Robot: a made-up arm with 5 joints.
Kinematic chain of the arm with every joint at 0, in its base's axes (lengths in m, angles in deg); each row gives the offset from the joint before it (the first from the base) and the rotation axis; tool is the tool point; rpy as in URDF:
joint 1: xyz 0.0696 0 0.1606 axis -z
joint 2: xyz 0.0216 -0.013 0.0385 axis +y
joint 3: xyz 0.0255 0 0.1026 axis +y
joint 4: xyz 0.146 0 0.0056 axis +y
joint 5: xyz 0.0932 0.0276 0 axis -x
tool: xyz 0 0 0 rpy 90 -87.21 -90
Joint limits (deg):
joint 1: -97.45..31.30
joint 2: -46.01..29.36
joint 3: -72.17..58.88
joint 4: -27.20..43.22
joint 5: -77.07..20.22
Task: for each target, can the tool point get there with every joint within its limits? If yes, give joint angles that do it. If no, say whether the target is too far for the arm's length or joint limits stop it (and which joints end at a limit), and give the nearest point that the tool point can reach.
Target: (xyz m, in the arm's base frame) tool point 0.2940 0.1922 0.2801
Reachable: yes | joints -37.75 6.14 -4.55 10.72 -35.83
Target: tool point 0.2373 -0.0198 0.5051
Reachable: yes | joints 11.68 -2.03 -49.14 -15.05 3.54
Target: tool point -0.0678 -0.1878 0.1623
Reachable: no: joint limits stop it (at a limit: joint 1, joint 2, joint 3, joint 4) | nearest point 0.1135 -0.0096 0.0604 | short by 0.274 m
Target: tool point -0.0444 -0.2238 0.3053
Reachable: no: joint limits stop it (at a limit: joint 2, joint 3, joint 4) | nearest point -0.0147 -0.1654 0.4677 | short by 0.175 m
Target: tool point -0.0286 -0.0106 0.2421
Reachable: no: joint limits stop it (at a limit: joint 1, joint 2, joint 3, joint 4) | nearest point 0.0342 0.1578 0.1843 | short by 0.189 m
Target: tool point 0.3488 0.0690 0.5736
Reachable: no: too far | nearest point 0.2847 0.0532 0.4806 | short by 0.114 m
